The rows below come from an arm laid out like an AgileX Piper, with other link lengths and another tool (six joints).
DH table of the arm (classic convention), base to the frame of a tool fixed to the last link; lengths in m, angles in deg. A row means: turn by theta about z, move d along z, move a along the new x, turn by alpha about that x. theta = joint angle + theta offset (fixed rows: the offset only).
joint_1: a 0; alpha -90; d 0.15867; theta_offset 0
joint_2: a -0.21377; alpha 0; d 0; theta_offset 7.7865
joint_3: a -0.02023; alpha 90; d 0; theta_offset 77.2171
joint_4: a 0; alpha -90; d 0.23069; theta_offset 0
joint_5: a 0; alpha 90; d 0; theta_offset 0
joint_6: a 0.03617; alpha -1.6; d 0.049; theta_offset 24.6
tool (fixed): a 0; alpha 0; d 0.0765; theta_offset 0
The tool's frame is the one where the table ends.
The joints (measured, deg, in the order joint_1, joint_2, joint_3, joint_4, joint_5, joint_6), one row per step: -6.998, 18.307, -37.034, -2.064, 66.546, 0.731; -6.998, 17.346, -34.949, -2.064, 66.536, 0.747; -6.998, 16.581, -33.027, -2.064, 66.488, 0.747; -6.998, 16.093, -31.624, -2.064, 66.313, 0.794; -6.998, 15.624, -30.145, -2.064, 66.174, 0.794; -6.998, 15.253, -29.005, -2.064, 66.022, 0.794; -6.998, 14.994, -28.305, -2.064, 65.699, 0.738; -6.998, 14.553, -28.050, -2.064, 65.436, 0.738; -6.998, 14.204, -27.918, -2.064, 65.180, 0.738; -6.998, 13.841, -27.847, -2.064, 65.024, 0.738; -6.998, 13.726, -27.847, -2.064, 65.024, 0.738
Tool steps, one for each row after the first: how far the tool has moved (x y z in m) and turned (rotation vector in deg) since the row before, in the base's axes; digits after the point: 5 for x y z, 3 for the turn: -0.00152, 0.00020, -0.00859, 0.147, 1.104, -0.011; -0.00121, 0.00015, -0.00806, 0.134, 1.101, 0.002; -0.00056, 0.00010, -0.00583, 0.120, 0.729, -0.028; -0.00069, 0.00009, -0.00628, 0.104, 0.865, 0.005; -0.00050, 0.00006, -0.00478, 0.073, 0.613, 0.005; 0.00008, -0.00004, -0.00266, -0.027, 0.124, 0.052; -0.00004, 0.00001, -0.00034, -0.058, -0.445, 0.009; 0.00009, -0.00001, 0.00012, -0.061, -0.469, 0.009; -0.00010, 0.00001, 0.00032, -0.056, -0.444, 0.005; -0.00012, 0.00001, 0.00015, -0.014, -0.114, 0.000
